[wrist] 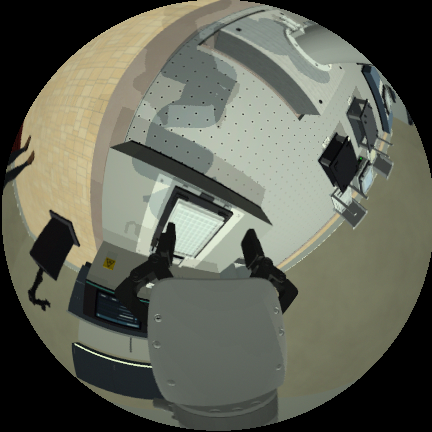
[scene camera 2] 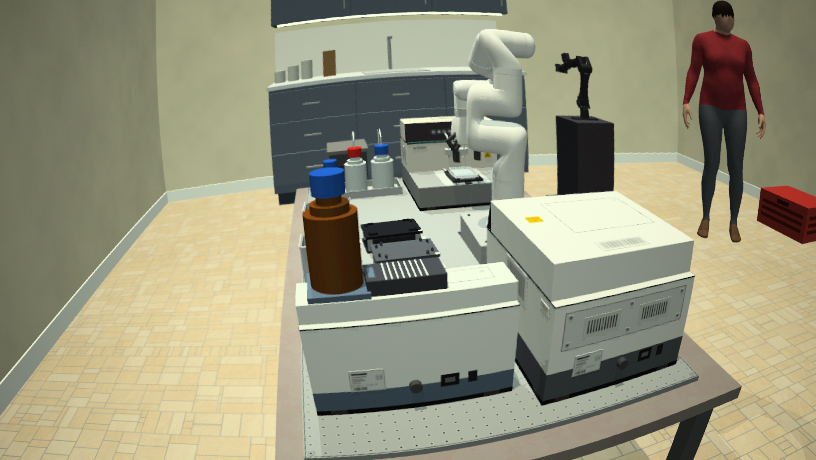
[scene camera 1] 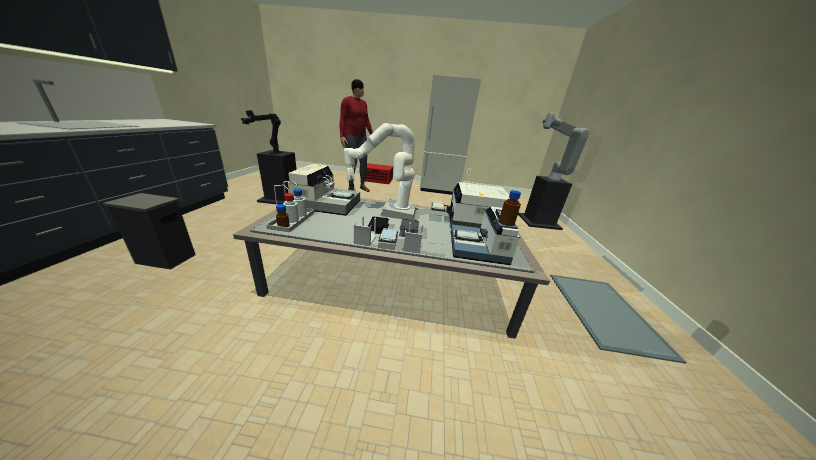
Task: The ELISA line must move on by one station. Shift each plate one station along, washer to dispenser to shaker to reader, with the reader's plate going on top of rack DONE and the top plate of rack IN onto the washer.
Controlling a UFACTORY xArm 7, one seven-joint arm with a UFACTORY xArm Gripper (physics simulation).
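Seen in the pictures: gripper, fingertip midpoint: (wrist: 210, 233) (scene camera 2: 467, 161) (scene camera 1: 351, 187); arm's base, link origin: (scene camera 1: 401, 206).
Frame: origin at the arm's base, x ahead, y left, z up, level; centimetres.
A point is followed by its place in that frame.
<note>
My gripper (scene camera 2: 465, 153) {x -1.1, y -40.2, z 10.8 cm} (wrist: 210, 233) {x -1.1, y -40.2, z 10.8 cm} is open and empty, above the deck of the white machine, likely the washer (scene camera 1: 326, 204) {x 15.5, y -54.8, z 1.5 cm} (scene camera 2: 434, 197) {x 11.3, y -39.9, z -1.0 cm} (wrist: 122, 200) {x -15.0, y -46.4, z 2.7 cm}. A clear plate (scene camera 1: 342, 194) {x 1.2, y -47.1, z 5.5 cm} (scene camera 2: 464, 172) {x -1.6, y -45.3, z 5.5 cm} (wrist: 196, 229) {x -0.7, y -45.2, z 5.4 cm} lies in its dark nest; in the wrist view the left finger overlaps its side and the right finger is beyond its edge. Another plate (scene camera 1: 468, 234) {x 43.2, y 45.4, z 2.6 cm} sits on the blue-based machine. A plate (scene camera 1: 389, 234) {x 52.2, y -3.5, z 1.3 cm} (wrist: 367, 180) {x 49.8, y -5.0, z 1.4 cm} sits on a small front station. A plate (scene camera 1: 438, 205) {x 5.5, y 28.1, z 6.3 cm} is beside the large white machine. A black rack (scene camera 2: 391, 228) {x 31.7, y -12.1, z -0.6 cm} (wrist: 344, 162) {x 28.9, y -13.4, z -0.6 cm} and a grey rack (scene camera 2: 405, 249) {x 31.9, y 8.4, z 0.5 cm} (wrist: 366, 122) {x 26.8, y 3.6, z 1.4 cm} stand mid-table; their labels are unreadable.
Capped bottles (scene camera 1: 290, 210) {x 38.0, y -70.3, z 3.7 cm} (scene camera 2: 381, 171) {x 24.7, y -67.1, z 3.5 cm} stand in a tray beside the washer. An amber bottle (scene camera 1: 510, 211) {x 57.9, y 60.7, z 25.8 cm} (scene camera 2: 332, 248) {x 54.3, y 66.4, z 25.1 cm} stands on the blue-based machine (scene camera 2: 405, 348) {x 44.9, y 69.4, z 7.9 cm}. The large white machine (scene camera 1: 478, 202) {x 21.2, y 53.2, z 17.1 cm} (scene camera 2: 600, 285) {x 12.9, y 76.2, z 16.3 cm} is behind it. Upright panels (scene camera 1: 362, 234) {x 56.6, y -18.8, z 1.8 cm} (scene camera 1: 412, 240) {x 58.9, y 10.6, z 2.6 cm} flank the small station.
</note>
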